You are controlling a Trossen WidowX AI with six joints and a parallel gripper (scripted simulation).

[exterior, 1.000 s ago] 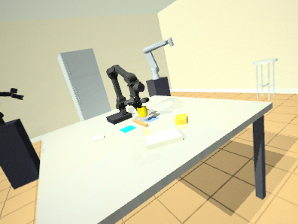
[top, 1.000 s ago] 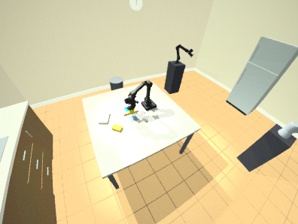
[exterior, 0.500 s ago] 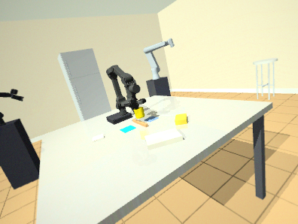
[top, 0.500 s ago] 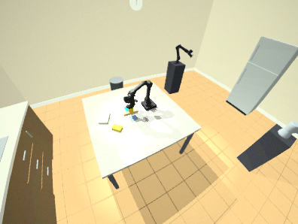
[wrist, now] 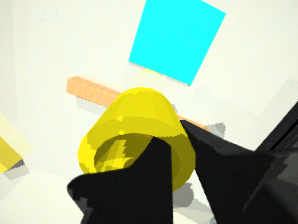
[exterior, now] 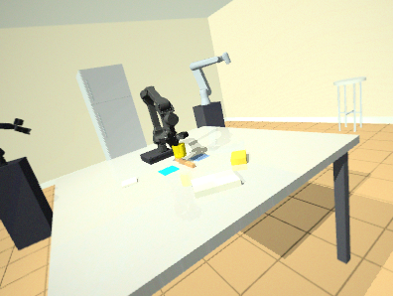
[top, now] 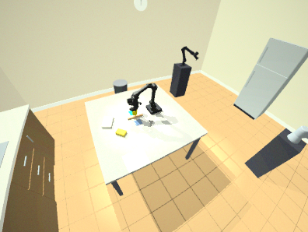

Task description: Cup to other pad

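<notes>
Right now my gripper tip is 2 cm short of the cyan pad, 7 cm to the left of it and 9 cm above it. Also, from my gripper tip: orange marble (1 cm ahead, 3 cm to the left, 2 cm below); wooden stick (2 cm ahead, 3 cm to the left, 8 cm below); yellow cup (2 cm ahead, 2 cm to the left).
</notes>
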